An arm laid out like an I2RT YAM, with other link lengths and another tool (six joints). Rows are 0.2 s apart.
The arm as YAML. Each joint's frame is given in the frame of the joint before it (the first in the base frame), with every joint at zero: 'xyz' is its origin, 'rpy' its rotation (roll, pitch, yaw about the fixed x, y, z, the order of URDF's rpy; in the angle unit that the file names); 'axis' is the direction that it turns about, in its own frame. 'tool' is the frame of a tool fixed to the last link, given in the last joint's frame.
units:
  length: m
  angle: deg
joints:
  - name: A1
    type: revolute
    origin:
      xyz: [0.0, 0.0, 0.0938]
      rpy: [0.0, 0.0, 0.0]
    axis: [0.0, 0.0, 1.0]
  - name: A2
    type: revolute
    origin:
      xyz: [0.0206, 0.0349, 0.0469]
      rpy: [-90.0, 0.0, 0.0]
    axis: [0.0, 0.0, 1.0]
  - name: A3
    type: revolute
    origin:
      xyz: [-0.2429, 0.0, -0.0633]
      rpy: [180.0, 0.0, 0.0]
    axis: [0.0, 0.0, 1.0]
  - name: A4
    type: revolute
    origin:
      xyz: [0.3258, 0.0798, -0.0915]
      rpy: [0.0, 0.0, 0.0]
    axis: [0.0, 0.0, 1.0]
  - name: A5
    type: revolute
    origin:
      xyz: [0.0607, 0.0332, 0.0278]
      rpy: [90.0, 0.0, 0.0]
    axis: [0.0, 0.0, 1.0]
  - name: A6
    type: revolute
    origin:
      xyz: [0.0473, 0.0, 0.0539]
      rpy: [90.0, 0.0, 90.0]
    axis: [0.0, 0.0, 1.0]
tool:
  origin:
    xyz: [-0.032, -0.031, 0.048]
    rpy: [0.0, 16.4, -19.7]
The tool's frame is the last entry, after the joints.
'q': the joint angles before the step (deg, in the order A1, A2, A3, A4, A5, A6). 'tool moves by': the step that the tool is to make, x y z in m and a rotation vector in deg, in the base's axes. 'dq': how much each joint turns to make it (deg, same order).
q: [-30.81, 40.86, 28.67, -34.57, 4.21, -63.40]
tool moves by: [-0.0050, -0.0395, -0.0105, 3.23, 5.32, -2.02]
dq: [-8.97, 9.23, 4.14, -0.92, -4.15, -5.58]
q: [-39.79, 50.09, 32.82, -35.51, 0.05, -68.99]
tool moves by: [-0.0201, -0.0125, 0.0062, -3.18, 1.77, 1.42]
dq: [-4.89, -3.54, -0.50, -2.27, -1.04, -7.16]
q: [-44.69, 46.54, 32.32, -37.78, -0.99, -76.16]
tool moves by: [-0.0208, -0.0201, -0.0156, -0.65, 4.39, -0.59]
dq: [-6.18, 1.23, -1.20, -0.17, -0.38, -6.69]
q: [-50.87, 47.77, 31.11, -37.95, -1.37, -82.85]
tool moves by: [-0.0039, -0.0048, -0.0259, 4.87, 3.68, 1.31]
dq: [-1.81, 6.76, -0.04, 0.60, -1.77, -2.57]
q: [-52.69, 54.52, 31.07, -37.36, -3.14, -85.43]
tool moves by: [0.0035, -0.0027, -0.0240, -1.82, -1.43, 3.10]
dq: [-0.01, 1.93, -3.31, 7.37, -1.60, -2.67]
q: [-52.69, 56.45, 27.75, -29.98, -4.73, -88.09]
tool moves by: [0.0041, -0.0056, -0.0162, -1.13, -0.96, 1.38]
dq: [-0.20, 3.15, -1.19, 5.70, -0.91, -1.30]
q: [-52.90, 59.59, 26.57, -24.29, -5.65, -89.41]
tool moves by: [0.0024, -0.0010, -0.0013, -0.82, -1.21, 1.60]
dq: [-0.03, 0.22, -0.33, 1.81, -1.29, -1.11]
